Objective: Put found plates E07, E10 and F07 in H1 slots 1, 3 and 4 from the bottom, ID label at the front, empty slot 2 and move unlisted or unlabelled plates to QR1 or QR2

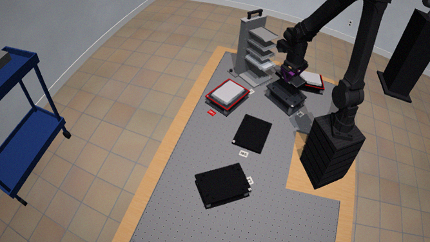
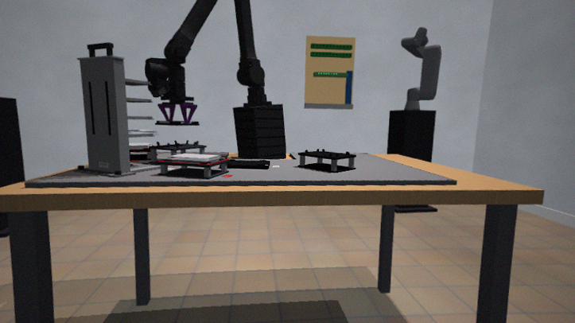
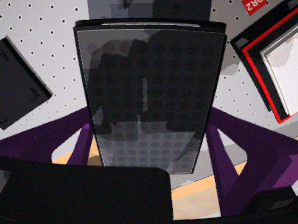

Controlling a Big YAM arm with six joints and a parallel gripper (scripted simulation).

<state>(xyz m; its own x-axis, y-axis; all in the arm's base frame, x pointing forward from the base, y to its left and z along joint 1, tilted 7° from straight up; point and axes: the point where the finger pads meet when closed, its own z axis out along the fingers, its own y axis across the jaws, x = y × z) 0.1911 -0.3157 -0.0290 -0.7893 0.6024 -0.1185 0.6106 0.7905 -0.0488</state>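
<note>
The regrip nest is 90 mm below my hand. Round my hand: RG label (150 mm below, 80 mm behind, 60 mm to the left); then QR2 label (160 mm to the right, 150 mm below, 20 mm behind); then dark plate (right at my hand).
</note>
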